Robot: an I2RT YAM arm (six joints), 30 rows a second.
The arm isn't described. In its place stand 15 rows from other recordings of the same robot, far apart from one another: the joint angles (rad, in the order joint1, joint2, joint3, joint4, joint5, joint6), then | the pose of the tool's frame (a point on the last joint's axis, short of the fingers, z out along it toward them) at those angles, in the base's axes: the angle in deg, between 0 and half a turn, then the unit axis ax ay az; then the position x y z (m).
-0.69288 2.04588 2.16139 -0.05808 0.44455 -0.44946 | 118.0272 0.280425 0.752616 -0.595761 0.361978 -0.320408 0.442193
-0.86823 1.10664 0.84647 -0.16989 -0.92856 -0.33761 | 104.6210 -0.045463 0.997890 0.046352 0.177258 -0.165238 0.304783
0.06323 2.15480 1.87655 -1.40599 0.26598 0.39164 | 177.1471 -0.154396 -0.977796 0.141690 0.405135 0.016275 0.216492
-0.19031 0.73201 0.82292 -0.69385 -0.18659 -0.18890 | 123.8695 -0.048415 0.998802 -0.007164 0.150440 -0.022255 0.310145
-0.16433 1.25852 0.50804 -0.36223 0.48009 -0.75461 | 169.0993 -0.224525 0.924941 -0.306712 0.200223 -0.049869 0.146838
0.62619 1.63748 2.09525 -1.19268 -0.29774 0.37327 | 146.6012 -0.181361 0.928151 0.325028 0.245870 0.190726 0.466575
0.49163 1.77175 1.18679 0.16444 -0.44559 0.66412 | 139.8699 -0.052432 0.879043 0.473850 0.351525 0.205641 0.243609
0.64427 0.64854 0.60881 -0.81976 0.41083 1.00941 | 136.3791 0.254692 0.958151 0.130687 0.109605 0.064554 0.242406
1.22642 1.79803 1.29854 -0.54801 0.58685 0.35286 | 136.2305 -0.348482 0.937045 -0.022507 0.145184 0.346398 0.216262
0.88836 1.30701 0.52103 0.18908 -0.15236 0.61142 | 145.6153 -0.164241 0.908443 0.384391 0.157933 0.202899 0.176058
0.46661 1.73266 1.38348 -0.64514 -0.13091 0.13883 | 150.8009 -0.180256 0.972232 0.149240 0.330912 0.171887 0.254977
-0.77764 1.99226 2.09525 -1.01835 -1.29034 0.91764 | 154.9655 0.449746 0.661438 0.600191 0.320889 -0.267940 0.372791
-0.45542 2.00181 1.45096 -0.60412 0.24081 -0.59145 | 166.3613 -0.041575 0.977736 -0.205679 0.368355 -0.189858 0.176926
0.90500 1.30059 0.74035 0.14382 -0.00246 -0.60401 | 114.7216 -0.682187 0.724531 0.098363 0.178561 0.227483 0.244228
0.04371 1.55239 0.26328 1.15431 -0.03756 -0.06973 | 97.7216 -0.073058 0.997300 0.007415 0.249164 0.012236 0.144066
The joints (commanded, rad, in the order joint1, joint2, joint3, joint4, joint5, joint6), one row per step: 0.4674 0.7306 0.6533 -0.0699 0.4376 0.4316; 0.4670 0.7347 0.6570 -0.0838 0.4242 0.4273; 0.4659 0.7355 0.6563 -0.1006 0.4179 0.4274; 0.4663 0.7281 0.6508 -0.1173 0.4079 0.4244; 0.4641 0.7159 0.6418 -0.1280 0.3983 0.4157; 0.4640 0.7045 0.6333 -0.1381 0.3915 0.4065; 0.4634 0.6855 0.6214 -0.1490 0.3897 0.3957; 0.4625 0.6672 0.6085 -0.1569 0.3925 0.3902; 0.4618 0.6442 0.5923 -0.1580 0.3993 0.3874; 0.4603 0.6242 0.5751 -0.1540 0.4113 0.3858; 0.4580 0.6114 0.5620 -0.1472 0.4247 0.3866; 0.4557 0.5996 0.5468 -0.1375 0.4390 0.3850; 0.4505 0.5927 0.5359 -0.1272 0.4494 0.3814; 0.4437 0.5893 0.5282 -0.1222 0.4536 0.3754; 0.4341 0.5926 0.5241 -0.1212 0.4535 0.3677; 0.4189 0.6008 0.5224 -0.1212 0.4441 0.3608; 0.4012 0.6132 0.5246 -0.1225 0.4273 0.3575; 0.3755 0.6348 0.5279 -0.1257 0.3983 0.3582; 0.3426 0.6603 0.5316 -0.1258 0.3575 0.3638; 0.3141 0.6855 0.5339 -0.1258 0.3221 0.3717
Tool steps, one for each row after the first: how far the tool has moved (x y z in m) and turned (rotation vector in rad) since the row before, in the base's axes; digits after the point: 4 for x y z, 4 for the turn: 0.0005 0.0006 -0.0008 -0.0089 0.0136 0.0134; -0.0001 0.0000 -0.0022 -0.0072 0.0168 0.0051; -0.0015 -0.0003 -0.0026 -0.0079 0.0139 0.0107; -0.0020 -0.0011 -0.0024 -0.0102 0.0071 0.0088; -0.0020 -0.0008 -0.0023 -0.0110 0.0065 0.0083; -0.0032 -0.0016 -0.0025 -0.0119 0.0029 0.0033; -0.0029 -0.0017 -0.0027 -0.0070 0.0016 -0.0026; -0.0034 -0.0021 -0.0025 -0.0015 -0.0059 -0.0068; -0.0027 -0.0020 -0.0028 -0.0007 -0.0073 -0.0129; -0.0015 -0.0016 -0.0021 0.0013 -0.0070 -0.0156; -0.0012 -0.0015 -0.0027 -0.0013 -0.0069 -0.0161; -0.0004 -0.0014 -0.0018 -0.0025 -0.0065 -0.0148; 0.0001 -0.0013 -0.0017 -0.0063 -0.0009 -0.0099; 0.0011 -0.0011 -0.0018 -0.0103 0.0060 -0.0082; 0.0021 -0.0013 -0.0017 -0.0092 0.0100 -0.0048; 0.0027 -0.0012 -0.0011 -0.0047 0.0120 -0.0006; 0.0045 -0.0016 -0.0023 -0.0015 0.0223 0.0024; 0.0054 -0.0023 -0.0025 0.0070 0.0238 0.0054; 0.0051 -0.0021 -0.0030 0.0091 0.0245 0.0037
